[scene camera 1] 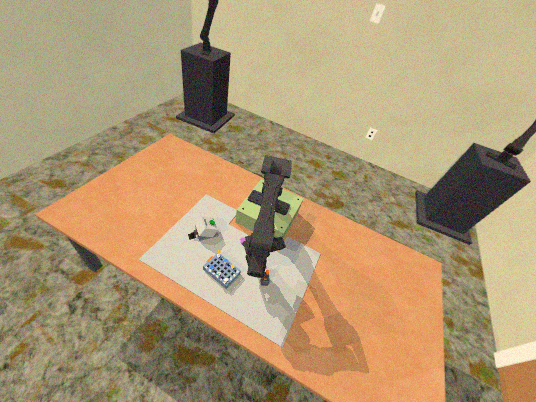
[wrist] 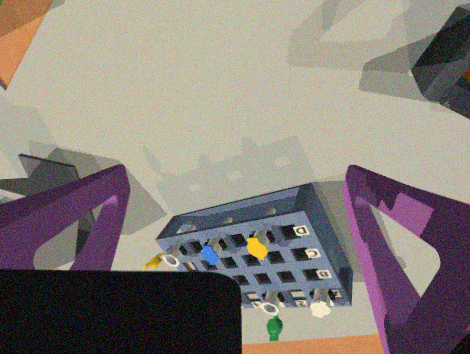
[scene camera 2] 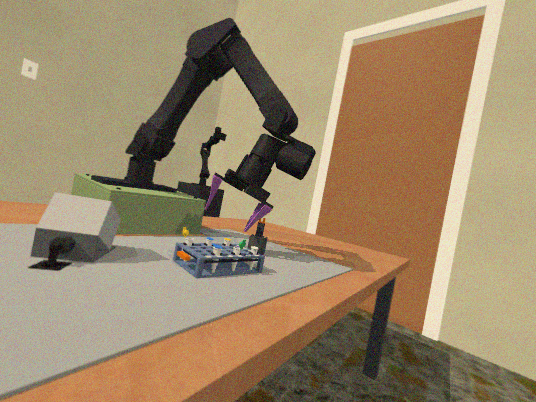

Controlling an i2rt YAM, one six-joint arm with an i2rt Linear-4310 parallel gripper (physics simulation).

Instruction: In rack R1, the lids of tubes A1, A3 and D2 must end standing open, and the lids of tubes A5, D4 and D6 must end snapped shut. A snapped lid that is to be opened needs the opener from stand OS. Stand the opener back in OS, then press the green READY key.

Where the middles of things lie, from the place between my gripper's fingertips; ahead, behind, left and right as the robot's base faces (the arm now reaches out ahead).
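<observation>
The dark stand (wrist: pixel 434 72) has my hand 9 cm to the right of it, and my hand is also 3 cm short of the stand and 5 cm above it. As for the grey device with green button (scene camera 2: pixel 74 228), it is 24 cm to the right of my hand, 3 cm below it and 6 cm behind it.
</observation>
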